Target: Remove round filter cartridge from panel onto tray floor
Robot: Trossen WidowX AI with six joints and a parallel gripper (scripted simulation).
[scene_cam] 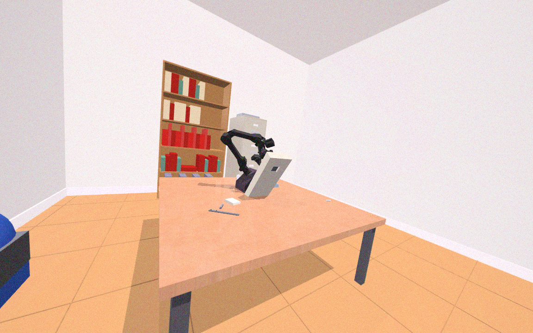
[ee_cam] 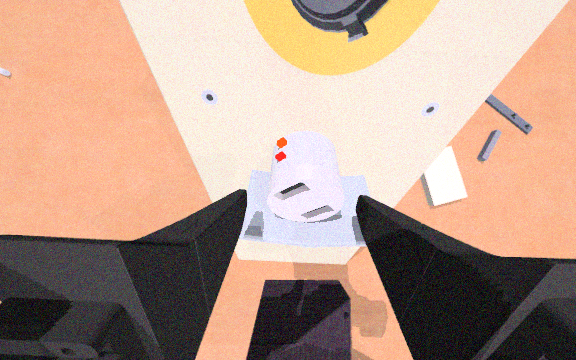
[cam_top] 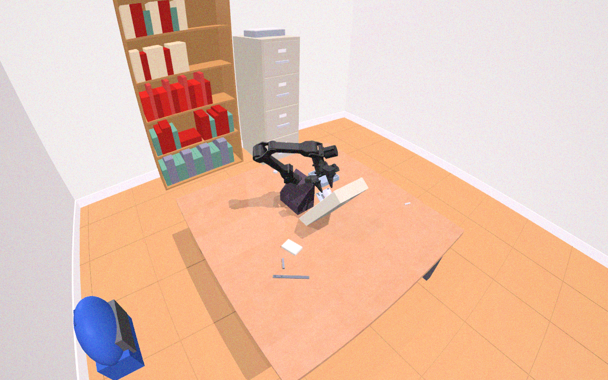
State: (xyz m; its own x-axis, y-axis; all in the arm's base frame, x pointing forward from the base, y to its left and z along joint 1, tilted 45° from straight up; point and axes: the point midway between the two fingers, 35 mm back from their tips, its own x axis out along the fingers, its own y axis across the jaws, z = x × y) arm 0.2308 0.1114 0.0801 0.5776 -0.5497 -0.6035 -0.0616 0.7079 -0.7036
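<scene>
Right now the round filter cartridge is 1 cm ahead of my gripper tip and 2 cm below it. Round my gripper tip: white pad 6 cm ahead, 25 cm to the right, 22 cm below; blue-grey tray 34 cm behind, 25 cm to the left, 22 cm below; short grey piece 13 cm ahead, 34 cm to the right, 22 cm below.
</scene>
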